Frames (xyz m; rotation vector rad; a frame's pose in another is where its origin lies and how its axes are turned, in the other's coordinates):
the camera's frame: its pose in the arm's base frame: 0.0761 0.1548 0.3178 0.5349 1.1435 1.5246
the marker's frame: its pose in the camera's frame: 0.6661 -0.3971 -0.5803 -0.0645 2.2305 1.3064
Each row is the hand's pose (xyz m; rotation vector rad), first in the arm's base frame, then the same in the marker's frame.
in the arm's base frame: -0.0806 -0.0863 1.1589 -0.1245 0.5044 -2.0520
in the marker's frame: 0.8086 1.5205 0.2493 -1.5012 0.2175 -0.4094
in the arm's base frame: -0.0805 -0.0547 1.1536 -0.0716 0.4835 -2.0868
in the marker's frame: 0.7776 1.5175 0.2568 -1.4585 0.2185 -0.4538
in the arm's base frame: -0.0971 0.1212 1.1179 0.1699 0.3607 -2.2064
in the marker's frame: 0.6081 1.4869 0.3102 -1.2489 0.2254 -0.6148
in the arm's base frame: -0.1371 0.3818 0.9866 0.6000 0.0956 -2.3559
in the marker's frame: 0.3458 1.3657 0.3672 -0.8565 0.2174 -0.8515
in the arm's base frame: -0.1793 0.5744 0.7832 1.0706 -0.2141 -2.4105
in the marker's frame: 0.1345 1.1771 0.3724 -0.4252 0.2121 -1.0502
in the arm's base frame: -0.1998 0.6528 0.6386 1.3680 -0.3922 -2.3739
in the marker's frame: 0.0374 1.0447 0.3498 -0.1620 0.2313 -1.1455
